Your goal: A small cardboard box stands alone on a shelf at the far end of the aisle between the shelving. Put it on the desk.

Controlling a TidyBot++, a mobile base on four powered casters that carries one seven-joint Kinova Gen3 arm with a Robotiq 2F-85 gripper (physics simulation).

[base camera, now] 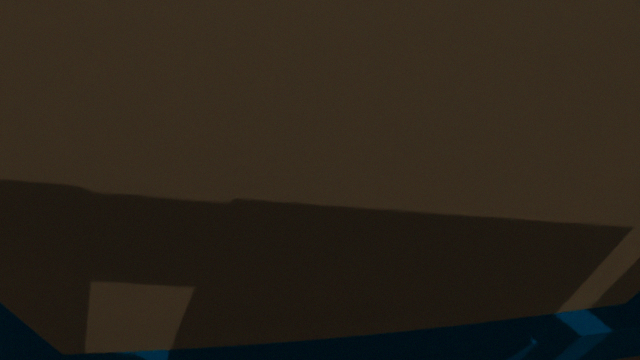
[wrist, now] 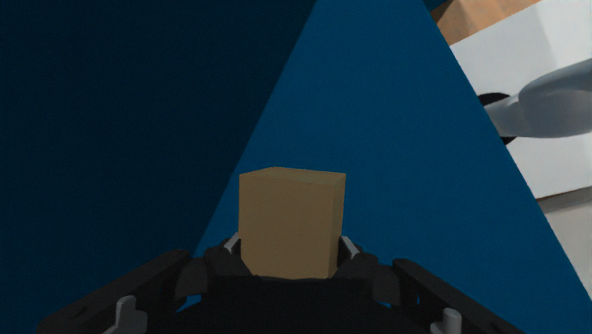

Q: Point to a small cardboard box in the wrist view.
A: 289,222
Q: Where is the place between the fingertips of my gripper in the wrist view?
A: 291,246
